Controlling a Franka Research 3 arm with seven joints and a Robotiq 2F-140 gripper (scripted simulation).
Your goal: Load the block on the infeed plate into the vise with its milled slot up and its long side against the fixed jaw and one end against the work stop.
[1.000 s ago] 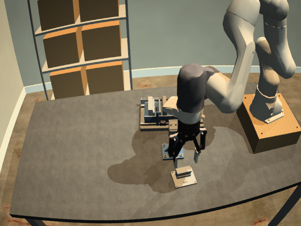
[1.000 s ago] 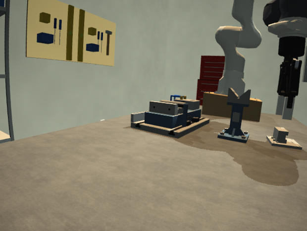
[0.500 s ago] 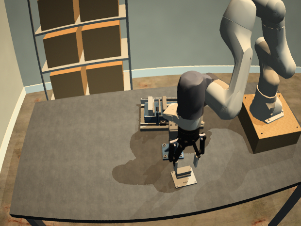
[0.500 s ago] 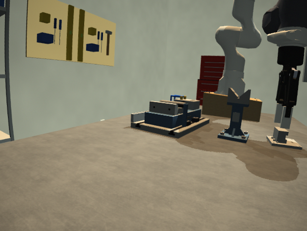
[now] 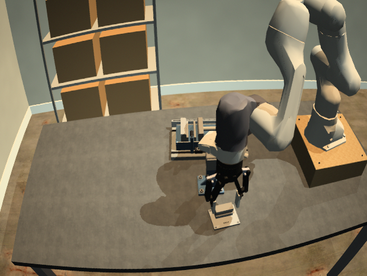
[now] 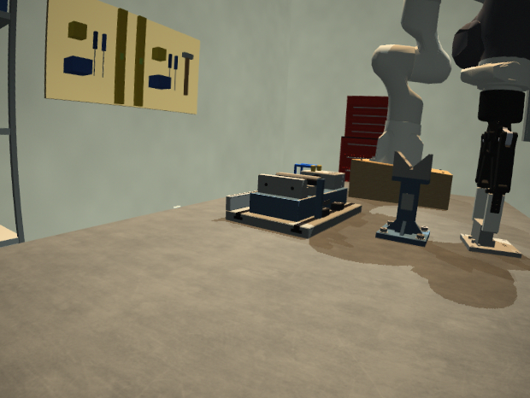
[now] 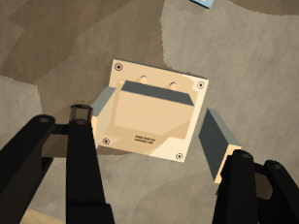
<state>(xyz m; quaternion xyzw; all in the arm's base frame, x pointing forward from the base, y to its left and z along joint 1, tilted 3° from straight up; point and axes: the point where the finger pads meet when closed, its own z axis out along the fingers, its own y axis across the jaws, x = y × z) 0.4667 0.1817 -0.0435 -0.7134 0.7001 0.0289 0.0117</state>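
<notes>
The part lies 10 mm to the left of my hand and 40 mm below it. The rest, counted from my hand: infeed plate (10 mm to the left, 60 mm below); work stop rod (40 mm ahead, 330 mm to the right, 20 mm above); cylinder rod (50 mm behind, 360 mm to the right, 10 mm above).
</notes>
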